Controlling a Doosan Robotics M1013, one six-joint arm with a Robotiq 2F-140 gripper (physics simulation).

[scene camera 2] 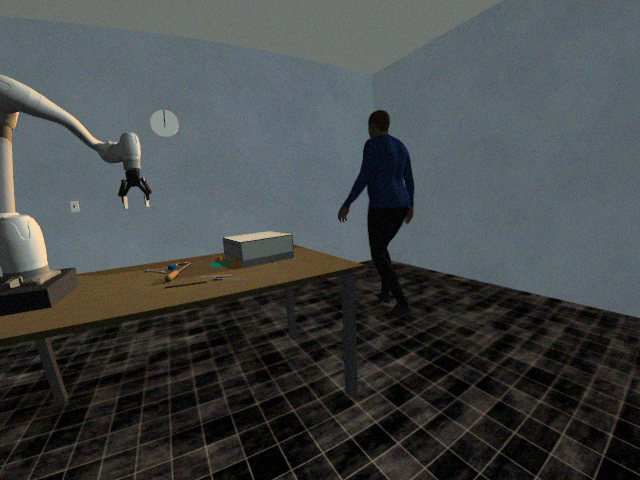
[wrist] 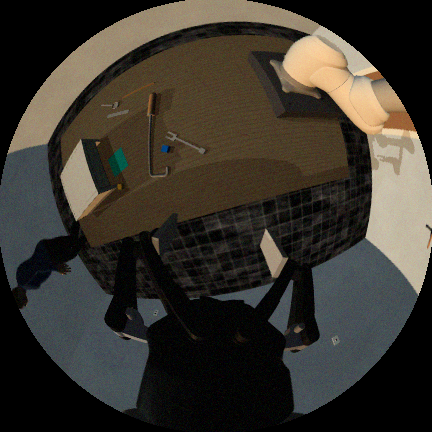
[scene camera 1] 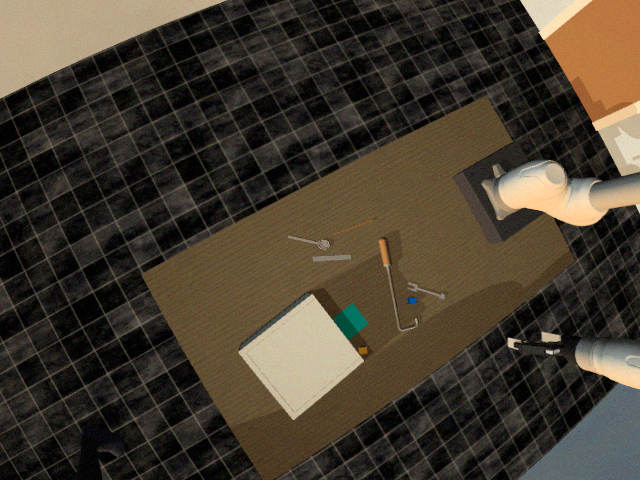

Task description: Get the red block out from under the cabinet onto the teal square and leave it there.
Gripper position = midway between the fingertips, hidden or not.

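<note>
I can see my gripper (scene camera 1: 526, 339) (wrist: 220, 230), both in scene camera 1 and in the wrist view.
</note>
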